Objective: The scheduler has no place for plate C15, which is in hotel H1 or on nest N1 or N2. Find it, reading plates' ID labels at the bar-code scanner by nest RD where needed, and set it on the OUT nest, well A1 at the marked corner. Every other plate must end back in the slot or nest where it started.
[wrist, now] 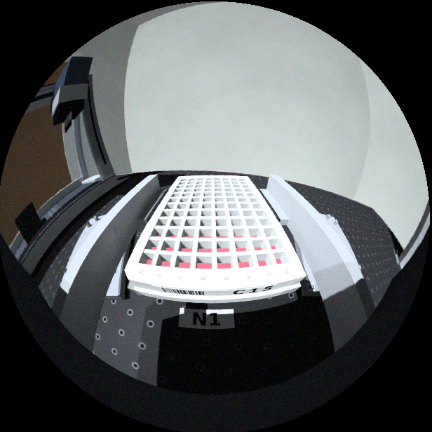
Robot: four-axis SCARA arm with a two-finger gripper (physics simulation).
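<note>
White well plate (pixel 213 238). Nest N2 (pixel 116 290). OUT nest (pixel 308 278). N1 label (pixel 189 318).
</note>
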